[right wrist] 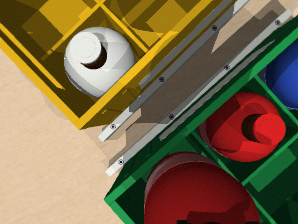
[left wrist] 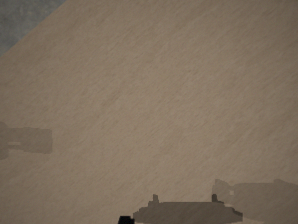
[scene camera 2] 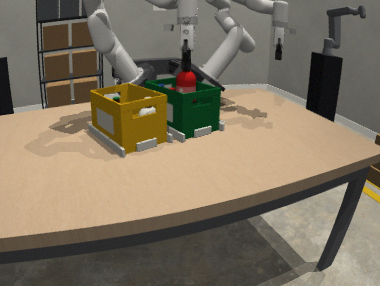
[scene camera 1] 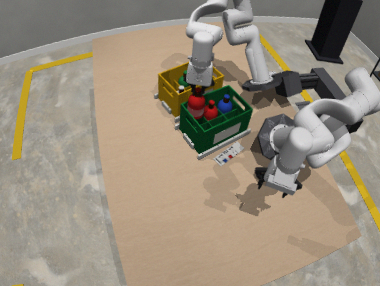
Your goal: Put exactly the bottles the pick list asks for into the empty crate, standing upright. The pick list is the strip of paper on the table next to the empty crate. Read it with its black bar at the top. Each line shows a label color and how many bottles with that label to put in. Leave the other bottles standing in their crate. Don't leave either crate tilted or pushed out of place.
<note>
In view: a green crate [scene camera 2: 181,115], a yellow crate [scene camera 2: 120,122], a white bottle [right wrist: 96,58] and a pale rail [right wrist: 251,45].
The green crate also shows in the right wrist view [right wrist: 263,179] and in scene camera 1 [scene camera 1: 203,138]. The yellow crate shows as well in the right wrist view [right wrist: 157,41] and in scene camera 1 [scene camera 1: 171,97]. The left wrist view misses the green crate: it is out of frame. The left wrist view misses the yellow crate: it is out of frame.
</note>
